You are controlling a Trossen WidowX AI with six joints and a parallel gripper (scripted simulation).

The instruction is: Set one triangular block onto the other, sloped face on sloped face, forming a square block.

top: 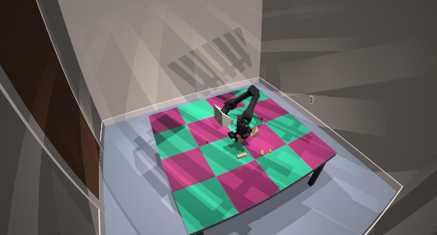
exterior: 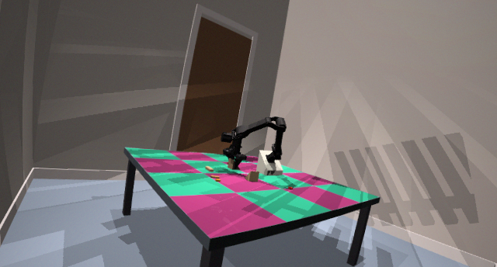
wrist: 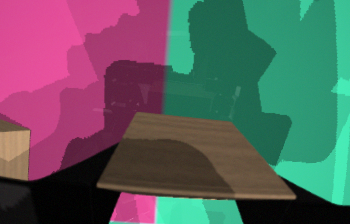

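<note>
Now: the triangular block 1 cm above my gripper tip. From my gripper tip the other things lie so: flat wooden bar 14 cm ahead, 6 cm to the right, 3 cm below; then tiny red piece 23 cm to the right, 13 cm behind, 3 cm below.
</note>
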